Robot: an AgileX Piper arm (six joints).
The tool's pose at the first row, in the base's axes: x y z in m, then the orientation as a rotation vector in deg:
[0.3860 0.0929 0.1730 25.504 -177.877 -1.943]
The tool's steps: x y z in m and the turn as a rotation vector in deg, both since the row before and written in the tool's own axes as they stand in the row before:
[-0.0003 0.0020 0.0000 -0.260 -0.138 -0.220]
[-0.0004 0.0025 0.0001 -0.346 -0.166 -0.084]
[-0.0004 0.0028 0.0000 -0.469 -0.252 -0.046]
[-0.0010 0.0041 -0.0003 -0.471 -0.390 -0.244]
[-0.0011 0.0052 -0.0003 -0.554 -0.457 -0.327]
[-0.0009 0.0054 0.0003 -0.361 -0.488 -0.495]
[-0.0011 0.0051 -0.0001 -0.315 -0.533 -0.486]
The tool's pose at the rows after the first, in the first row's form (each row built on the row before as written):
[0.3857 0.0949 0.1730 25.857 -177.924 -2.380]
[0.3854 0.0974 0.1730 26.000 -178.011 -2.957]
[0.3850 0.1002 0.1731 -26.060 177.957 3.742]
[0.3848 0.1044 0.1736 -26.379 177.565 4.554]
[0.3843 0.1097 0.1742 -26.814 177.090 5.504]
[0.3836 0.1151 0.1742 -27.492 176.516 6.155]
[0.3831 0.1203 0.1747 -28.140 175.891 6.741]

